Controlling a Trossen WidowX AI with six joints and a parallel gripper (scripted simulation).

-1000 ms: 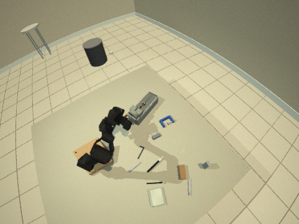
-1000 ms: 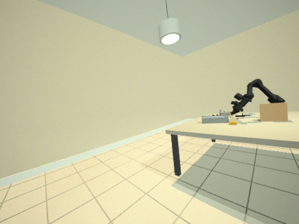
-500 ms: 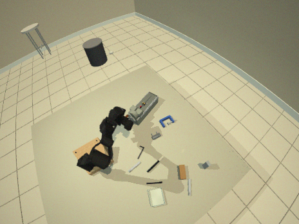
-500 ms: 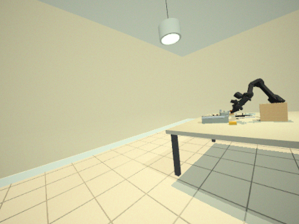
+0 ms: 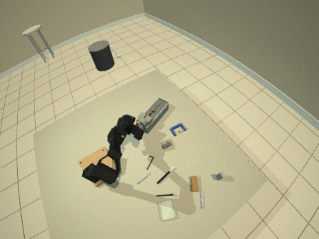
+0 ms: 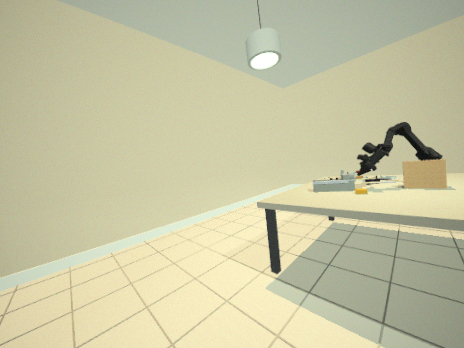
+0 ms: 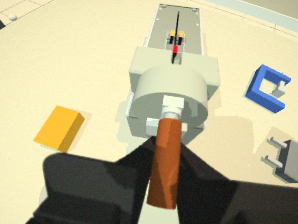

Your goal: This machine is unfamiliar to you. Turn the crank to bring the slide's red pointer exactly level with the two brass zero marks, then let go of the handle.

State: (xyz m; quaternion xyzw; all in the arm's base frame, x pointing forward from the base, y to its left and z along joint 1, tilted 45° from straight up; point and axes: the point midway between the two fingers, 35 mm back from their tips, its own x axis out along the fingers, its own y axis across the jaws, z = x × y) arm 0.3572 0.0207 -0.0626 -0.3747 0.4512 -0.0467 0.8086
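Now: the red pointer 130 mm ahead of my gripper tip, 30 mm to the left of it and 10 mm below it. From my gripper tip the other things lie so: grey clamp: 180 mm to the right, 90 mm below, 80 mm ahead; then brown crank handle: 20 mm behind, 20 mm above; then orange block: 150 mm to the left, 80 mm below, 20 mm behind.
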